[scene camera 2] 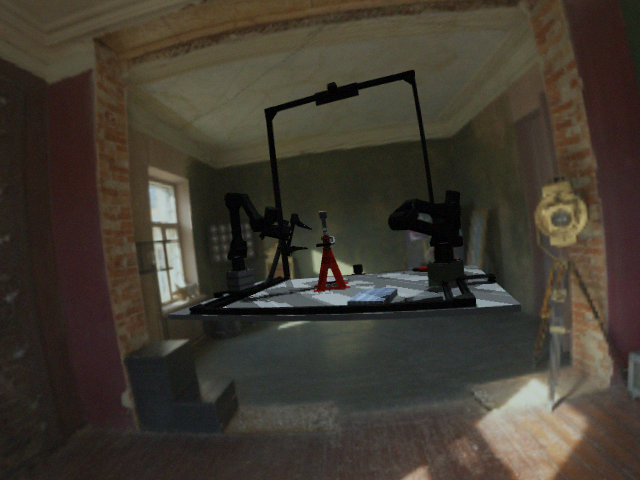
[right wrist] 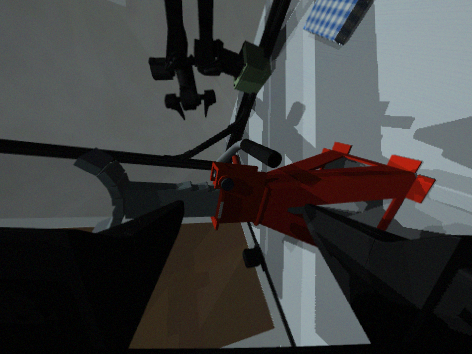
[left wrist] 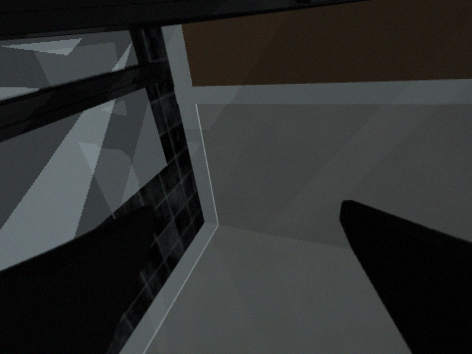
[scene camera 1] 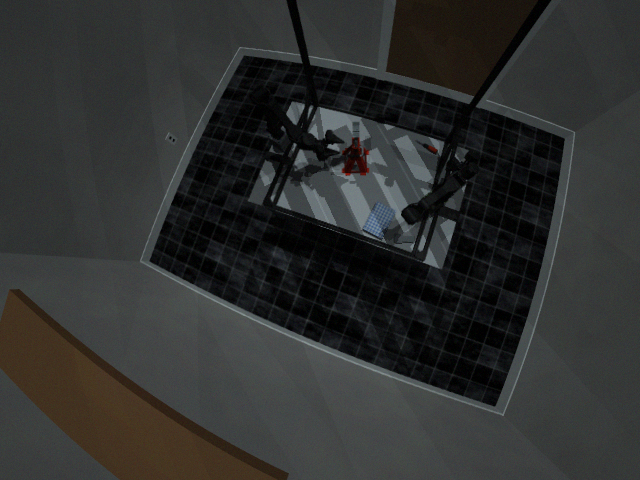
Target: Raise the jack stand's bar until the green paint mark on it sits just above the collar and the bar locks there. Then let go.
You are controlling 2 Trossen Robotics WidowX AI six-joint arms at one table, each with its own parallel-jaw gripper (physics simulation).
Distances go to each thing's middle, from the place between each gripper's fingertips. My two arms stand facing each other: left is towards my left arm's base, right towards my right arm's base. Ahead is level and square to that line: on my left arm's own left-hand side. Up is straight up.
I see my right gripper 6 cm past the grey bar (right wrist: 132, 199), 5 cm to the right of it and 1 cm above it.
My left hand is 560 mm to the left of the grey bar, 180 mm short of it and 30 mm below it.
